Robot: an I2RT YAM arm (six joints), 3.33 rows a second.
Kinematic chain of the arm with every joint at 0, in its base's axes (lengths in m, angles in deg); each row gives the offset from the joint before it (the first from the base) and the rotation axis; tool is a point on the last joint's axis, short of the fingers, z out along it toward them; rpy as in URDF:
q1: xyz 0 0 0.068 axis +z
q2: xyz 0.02 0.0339 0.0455 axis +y
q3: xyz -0.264 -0.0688 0 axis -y
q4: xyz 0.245 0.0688 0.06 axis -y
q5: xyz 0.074 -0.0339 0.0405 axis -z
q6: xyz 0.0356 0 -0.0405 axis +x
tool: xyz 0 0 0 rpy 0 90 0
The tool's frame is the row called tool.
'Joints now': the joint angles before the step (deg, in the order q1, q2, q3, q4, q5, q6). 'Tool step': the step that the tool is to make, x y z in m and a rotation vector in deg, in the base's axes. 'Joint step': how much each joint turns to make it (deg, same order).
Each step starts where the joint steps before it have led.
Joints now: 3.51, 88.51, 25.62, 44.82, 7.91, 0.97
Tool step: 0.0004, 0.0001, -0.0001, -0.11, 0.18, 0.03
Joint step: 0.02, 0.06, 0.13, -0.24, 0.02, -0.10
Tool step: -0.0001, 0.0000, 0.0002, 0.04, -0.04, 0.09
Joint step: -0.01, -0.06, -0.02, 0.00, -0.11, 0.00
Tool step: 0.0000, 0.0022, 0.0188, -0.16, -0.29, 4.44
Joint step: -0.09, -4.43, 1.90, -5.90, -4.25, -1.57
